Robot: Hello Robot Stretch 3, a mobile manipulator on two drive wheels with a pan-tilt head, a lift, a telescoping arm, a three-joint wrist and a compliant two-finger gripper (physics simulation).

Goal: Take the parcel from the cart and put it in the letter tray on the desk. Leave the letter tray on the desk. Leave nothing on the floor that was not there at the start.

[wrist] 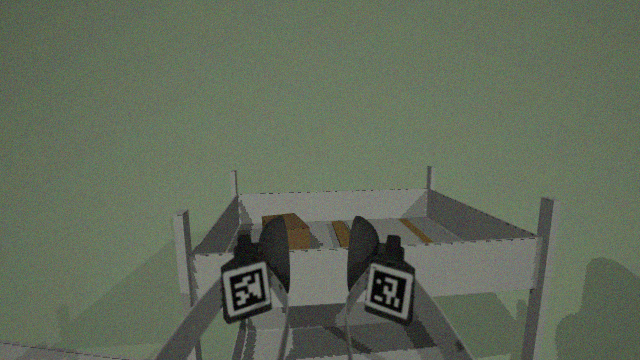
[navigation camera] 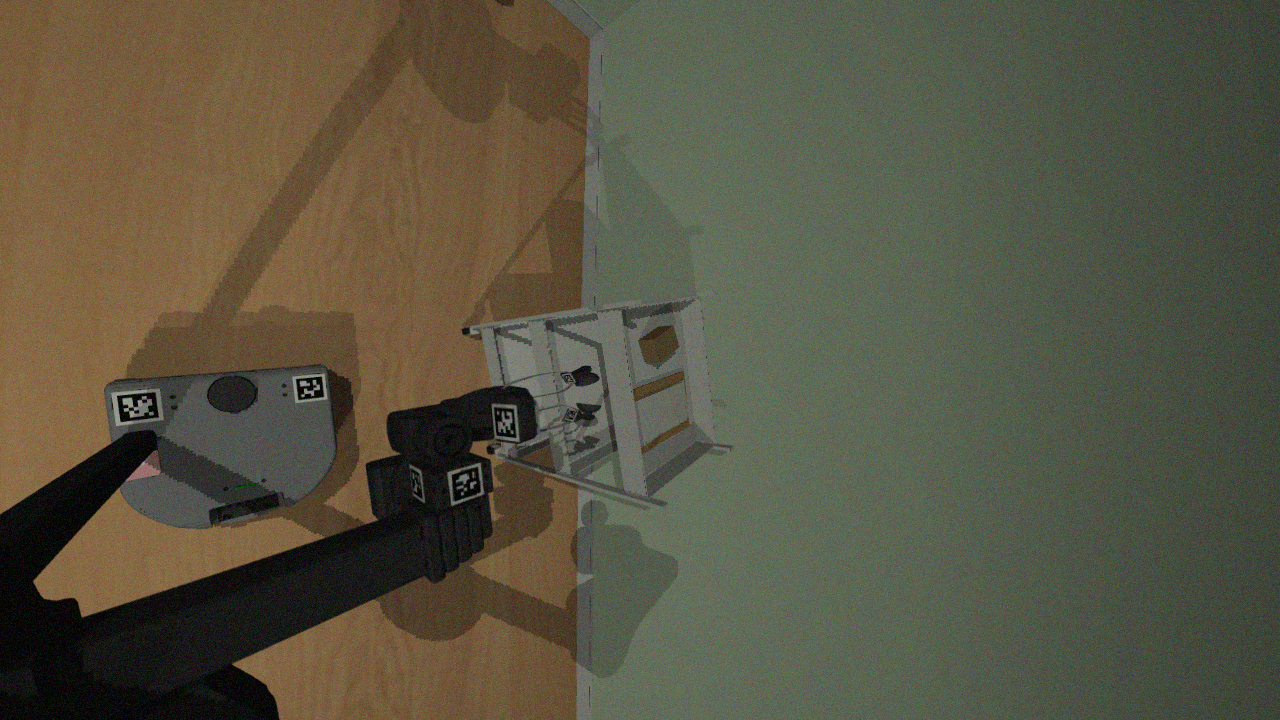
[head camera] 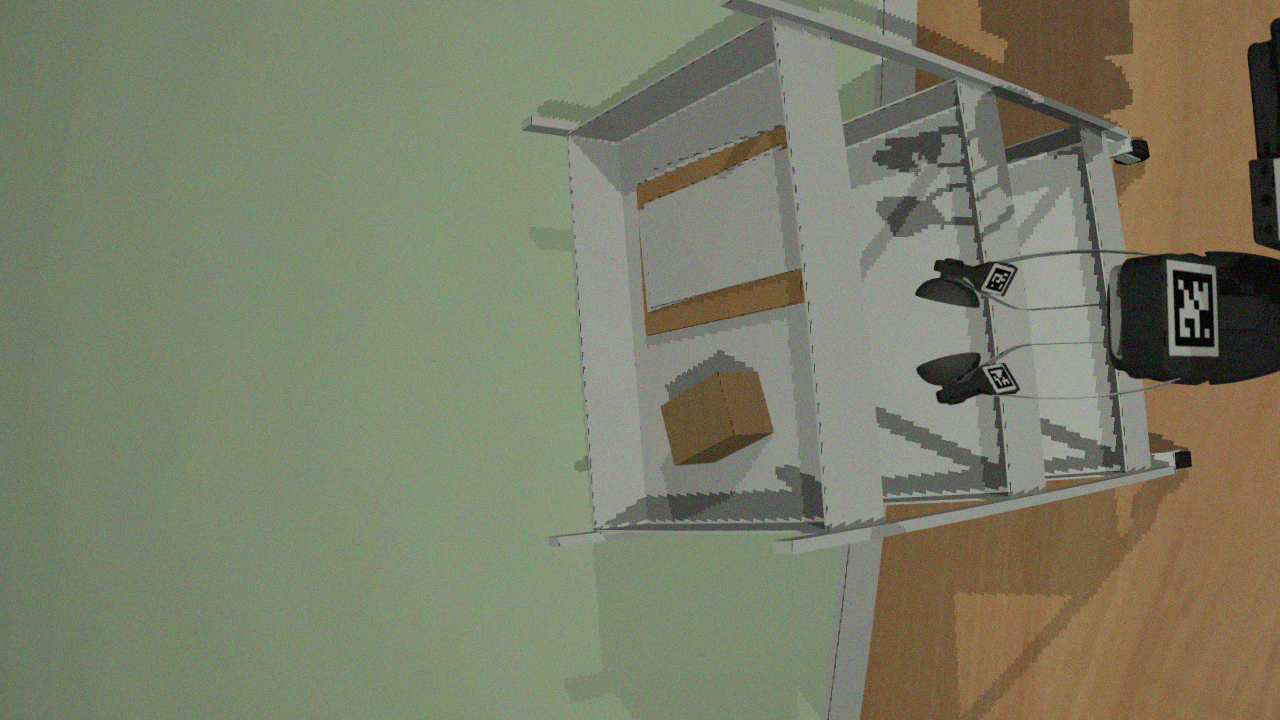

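Pixels of known places: gripper, fingertip midpoint: (wrist: 319, 241) (navigation camera: 596, 391) (head camera: 923, 332); robot's base at its link origin: (navigation camera: 233, 392).
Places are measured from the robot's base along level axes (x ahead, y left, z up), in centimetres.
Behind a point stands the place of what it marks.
The parcel, a plain brown box (head camera: 716, 416) @(x 4.3, y -72.3, z 71.3 cm) (navigation camera: 659, 344) @(x 4.6, y -72.1, z 71.3 cm) (wrist: 300, 238) @(x 1.7, y -71.7, z 69.6 cm), stands in the walled top tier of the grey cart (head camera: 832, 358) @(x -0.7, y -58.6, z 70.8 cm) (navigation camera: 623, 402) @(x -7.4, y -59.4, z 70.1 cm) (wrist: 475, 270) @(x -21.0, y -61.0, z 69.2 cm). In the wrist view it is partly hidden behind the left finger. My gripper (head camera: 948, 330) @(x -1.9, y -42.1, z 80.3 cm) (navigation camera: 586, 393) @(x -1.9, y -42.1, z 80.3 cm) (wrist: 319, 241) @(x -1.9, y -42.1, z 80.3 cm) is open, with a gap between its fingertips and nothing in it. It is in front of the cart, pointing towards it; in the wrist view its fingertips overlap the top tier's front wall. The letter tray and the desk do not show.
A flat pale item with brown strips (head camera: 725, 308) @(x -5.7, y -75.5, z 67.3 cm) (navigation camera: 659, 385) @(x -6.1, y -76.5, z 67.3 cm) (wrist: 341, 232) @(x -5.3, y -81.1, z 67.3 cm) along its sides lies beside the parcel. Thin corner posts rise above the tier walls. A green wall (head camera: 268, 358) @(x -1.5, y -109.8, z 101.7 cm) (navigation camera: 939, 358) @(x -2.5, y -109.7, z 125.8 cm) (wrist: 320, 100) @(x -1.2, y -109.8, z 94.1 cm) stands behind the cart. My base (navigation camera: 259, 447) @(x -11.5, y -3.1, z 16.0 cm) is on the wooden floor.
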